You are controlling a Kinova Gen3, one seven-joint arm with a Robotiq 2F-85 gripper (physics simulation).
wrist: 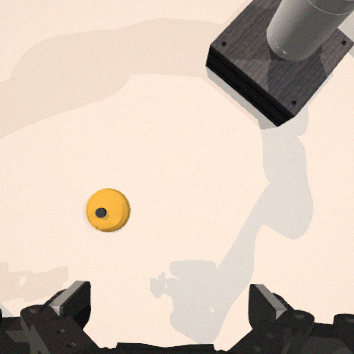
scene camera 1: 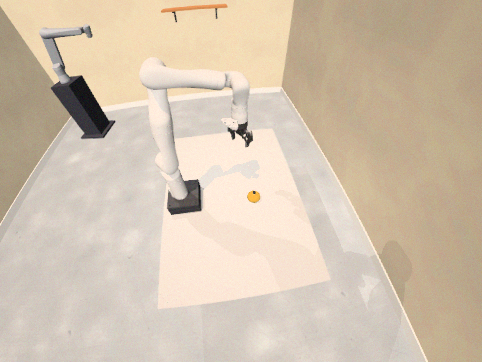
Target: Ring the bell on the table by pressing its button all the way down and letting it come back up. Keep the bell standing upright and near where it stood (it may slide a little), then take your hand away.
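The bell is a small yellow-orange dome with a dark button on top. It stands upright on the pale table top. My gripper is open, with nothing between its fingers. It hangs high above the table and apart from the bell, toward the back of the table in the scene view. In the wrist view the bell lies ahead of the fingertips, left of the midline between them. Nothing touches the button.
The arm's dark square base stands at the table's left edge in the scene view, and at the top right in the wrist view. A second grey arm on a black pedestal stands at the back left. An orange shelf hangs on the back wall.
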